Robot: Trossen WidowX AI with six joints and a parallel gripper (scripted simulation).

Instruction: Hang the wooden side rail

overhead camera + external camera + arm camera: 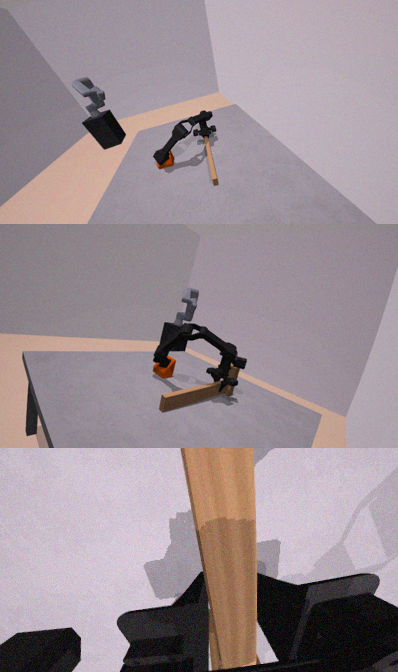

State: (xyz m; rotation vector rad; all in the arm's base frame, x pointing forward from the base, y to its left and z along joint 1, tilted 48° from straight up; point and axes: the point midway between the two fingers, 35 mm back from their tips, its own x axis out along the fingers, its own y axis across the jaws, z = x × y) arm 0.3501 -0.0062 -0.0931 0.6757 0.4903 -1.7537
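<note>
The wooden headboard post is 110 mm to the left of my gripper tip, 40 mm above it and 20 mm ahead of it.
</note>
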